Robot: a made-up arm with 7 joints.
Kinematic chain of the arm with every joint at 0, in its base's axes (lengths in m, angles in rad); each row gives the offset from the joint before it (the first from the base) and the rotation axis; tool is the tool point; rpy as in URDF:
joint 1: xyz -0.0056 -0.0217 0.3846 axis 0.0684 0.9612 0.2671
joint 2: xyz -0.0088 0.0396 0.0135 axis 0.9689 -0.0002 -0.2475
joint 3: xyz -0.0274 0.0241 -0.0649 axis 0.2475 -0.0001 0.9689
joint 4: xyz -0.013 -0.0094 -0.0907 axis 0.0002 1 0
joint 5: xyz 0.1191 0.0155 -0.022 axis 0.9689 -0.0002 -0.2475
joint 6: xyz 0.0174 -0.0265 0.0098 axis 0.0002 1 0
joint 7: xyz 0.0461 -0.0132 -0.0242 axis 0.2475 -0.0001 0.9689
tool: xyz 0.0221 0.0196 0.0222 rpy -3.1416 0 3.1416
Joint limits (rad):
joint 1: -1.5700..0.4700
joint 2: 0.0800..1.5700
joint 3: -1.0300..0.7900
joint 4: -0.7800..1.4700
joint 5: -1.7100..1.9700
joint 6: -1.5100..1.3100
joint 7: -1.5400..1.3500
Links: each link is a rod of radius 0.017 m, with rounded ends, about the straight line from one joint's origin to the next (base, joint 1, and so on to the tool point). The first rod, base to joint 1, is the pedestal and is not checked.
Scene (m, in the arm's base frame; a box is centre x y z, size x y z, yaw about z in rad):
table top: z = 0
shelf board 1: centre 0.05 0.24 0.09 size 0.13 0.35 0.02 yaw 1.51
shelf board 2: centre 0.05 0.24 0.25 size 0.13 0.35 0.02 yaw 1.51
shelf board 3: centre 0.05 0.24 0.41 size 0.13 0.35 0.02 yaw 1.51
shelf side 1: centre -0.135 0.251 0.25 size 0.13 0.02 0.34 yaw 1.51
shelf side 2: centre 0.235 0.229 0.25 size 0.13 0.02 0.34 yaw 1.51
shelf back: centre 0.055 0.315 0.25 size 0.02 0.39 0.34 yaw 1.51
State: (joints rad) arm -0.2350 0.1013 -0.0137 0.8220 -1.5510 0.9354 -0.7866
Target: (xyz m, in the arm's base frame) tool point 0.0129 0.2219 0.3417
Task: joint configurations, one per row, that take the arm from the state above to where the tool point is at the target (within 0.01 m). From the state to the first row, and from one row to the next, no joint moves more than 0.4 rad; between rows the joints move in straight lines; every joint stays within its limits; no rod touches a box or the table.
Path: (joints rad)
1: -0.1343 0.0983 -0.0386 0.5931 -1.4878 0.5861 -0.5635
2: -0.0336 0.0952 -0.0636 0.3643 -1.4247 0.2367 -0.3405
3: 0.0671 0.0922 -0.0885 0.1354 -1.3615 -0.1126 -0.1174
4: 0.1679 0.0891 -0.1134 -0.0934 -1.2984 -0.4620 0.1057
5: 0.2686 0.0861 -0.1384 -0.3223 -1.2352 -0.8113 0.3288
6: 0.3693 0.0830 -0.1633 -0.5511 -1.1720 -1.1607 0.5518
7: 0.4700 0.0800 -0.1882 -0.7800 -1.1089 -1.5100 0.7749
8: 0.4593 0.0800 0.0074 -0.6992 -1.2291 -1.2526 0.4191
9: 0.4486 0.0800 0.2031 -0.6185 -1.3493 -0.9952 0.0633
10: 0.4380 0.0800 0.3987 -0.5377 -1.4695 -0.7378 -0.2925
11: 0.4273 0.0800 0.5944 -0.4570 -1.5898 -0.4804 -0.6484
12: 0.4166 0.0800 0.7900 -0.3762 -1.7100 -0.2230 -1.0042

